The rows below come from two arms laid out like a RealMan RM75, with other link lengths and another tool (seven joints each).
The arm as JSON. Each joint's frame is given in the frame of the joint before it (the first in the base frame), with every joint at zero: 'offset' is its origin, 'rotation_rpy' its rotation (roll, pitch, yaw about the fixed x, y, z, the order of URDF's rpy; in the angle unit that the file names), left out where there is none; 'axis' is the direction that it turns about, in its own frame. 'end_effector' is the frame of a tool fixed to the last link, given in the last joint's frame.
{
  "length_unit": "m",
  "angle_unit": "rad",
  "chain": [
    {
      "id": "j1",
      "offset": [
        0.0,
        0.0,
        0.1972
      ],
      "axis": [
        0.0,
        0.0,
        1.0
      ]
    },
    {
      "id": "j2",
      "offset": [
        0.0,
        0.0,
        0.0
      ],
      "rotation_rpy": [
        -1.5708,
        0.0,
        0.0
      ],
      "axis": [
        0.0,
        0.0,
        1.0
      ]
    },
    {
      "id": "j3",
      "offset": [
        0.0,
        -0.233,
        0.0
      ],
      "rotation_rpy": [
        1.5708,
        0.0,
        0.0
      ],
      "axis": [
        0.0,
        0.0,
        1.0
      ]
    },
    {
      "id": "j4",
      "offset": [
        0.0,
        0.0,
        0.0
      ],
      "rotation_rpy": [
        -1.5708,
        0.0,
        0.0
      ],
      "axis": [
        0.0,
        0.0,
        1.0
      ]
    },
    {
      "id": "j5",
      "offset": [
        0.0,
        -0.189,
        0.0
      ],
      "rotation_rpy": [
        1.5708,
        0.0,
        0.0
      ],
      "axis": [
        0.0,
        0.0,
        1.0
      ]
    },
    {
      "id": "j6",
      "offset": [
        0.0,
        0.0,
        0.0
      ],
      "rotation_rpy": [
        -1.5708,
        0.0,
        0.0
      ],
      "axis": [
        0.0,
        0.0,
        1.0
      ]
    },
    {
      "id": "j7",
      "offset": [
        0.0,
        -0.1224,
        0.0
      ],
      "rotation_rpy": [
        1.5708,
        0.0,
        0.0
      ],
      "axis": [
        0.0,
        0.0,
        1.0
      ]
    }
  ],
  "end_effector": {
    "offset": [
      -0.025,
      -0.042,
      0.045
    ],
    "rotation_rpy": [
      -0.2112,
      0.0,
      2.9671
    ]
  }
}
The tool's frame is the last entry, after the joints.
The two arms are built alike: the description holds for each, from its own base.
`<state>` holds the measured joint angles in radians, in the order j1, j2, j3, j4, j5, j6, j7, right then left.
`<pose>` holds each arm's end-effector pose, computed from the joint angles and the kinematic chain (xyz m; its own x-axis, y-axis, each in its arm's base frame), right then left.
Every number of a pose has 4 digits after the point.
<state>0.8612 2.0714 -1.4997 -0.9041 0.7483 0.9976 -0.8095 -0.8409 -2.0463 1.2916 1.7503 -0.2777 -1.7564 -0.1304</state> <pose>0.1186 0.4439 -0.0933 -0.9632 0.2272 -0.1435 0.0951 0.7877 0.6087 -0.1182 0.3590 0.0598 -0.4442 -0.7988 -0.4058 -0.6674 -0.0072 0.7447</pose>
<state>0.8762 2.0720 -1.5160 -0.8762 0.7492 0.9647 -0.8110 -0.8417 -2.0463 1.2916 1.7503 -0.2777 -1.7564 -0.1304</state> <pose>0.1174 0.4464 -0.0965 -0.9644 0.2174 -0.1505 0.0804 0.7834 0.6163 -0.1179 0.3591 0.0598 -0.4448 -0.7984 -0.4058 -0.6674 -0.0067 0.7447</pose>
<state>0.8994 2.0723 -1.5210 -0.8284 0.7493 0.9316 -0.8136 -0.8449 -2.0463 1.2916 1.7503 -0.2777 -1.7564 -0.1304</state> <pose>0.1192 0.4501 -0.0995 -0.9625 0.2203 -0.1584 0.0753 0.7777 0.6241 -0.1168 0.3595 0.0598 -0.4474 -0.7970 -0.4058 -0.6674 -0.0045 0.7447</pose>
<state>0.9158 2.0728 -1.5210 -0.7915 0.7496 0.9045 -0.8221 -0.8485 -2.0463 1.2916 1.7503 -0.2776 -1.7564 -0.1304</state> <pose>0.1208 0.4532 -0.1011 -0.9616 0.2200 -0.1639 0.0690 0.7723 0.6315 -0.1155 0.3599 0.0599 -0.4502 -0.7954 -0.4058 -0.6674 -0.0022 0.7447</pose>
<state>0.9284 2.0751 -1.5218 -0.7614 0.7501 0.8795 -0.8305 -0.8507 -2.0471 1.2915 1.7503 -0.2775 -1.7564 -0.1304</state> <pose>0.1219 0.4553 -0.1030 -0.9615 0.2178 -0.1677 0.0627 0.7678 0.6377 -0.1146 0.3601 0.0596 -0.4517 -0.7946 -0.4057 -0.6678 -0.0004 0.7444</pose>
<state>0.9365 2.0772 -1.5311 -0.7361 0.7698 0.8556 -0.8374 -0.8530 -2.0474 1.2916 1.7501 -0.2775 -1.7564 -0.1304</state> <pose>0.1221 0.4556 -0.1065 -0.9626 0.2188 -0.1600 0.0682 0.7668 0.6383 -0.1138 0.3603 0.0595 -0.4534 -0.7938 -0.4054 -0.6679 0.0013 0.7443</pose>
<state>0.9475 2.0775 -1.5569 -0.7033 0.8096 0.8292 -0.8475 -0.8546 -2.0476 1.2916 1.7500 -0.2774 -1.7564 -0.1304</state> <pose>0.1220 0.4544 -0.1127 -0.9640 0.2178 -0.1527 0.0744 0.7720 0.6313 -0.1132 0.3605 0.0594 -0.4545 -0.7931 -0.4054 -0.6679 0.0024 0.7443</pose>
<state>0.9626 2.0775 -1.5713 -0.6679 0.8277 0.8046 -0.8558 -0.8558 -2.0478 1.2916 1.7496 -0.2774 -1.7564 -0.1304</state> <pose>0.1232 0.4552 -0.1161 -0.9635 0.2171 -0.1569 0.0711 0.7719 0.6318 -0.1129 0.3606 0.0593 -0.4552 -0.7929 -0.4051 -0.6679 0.0032 0.7442</pose>
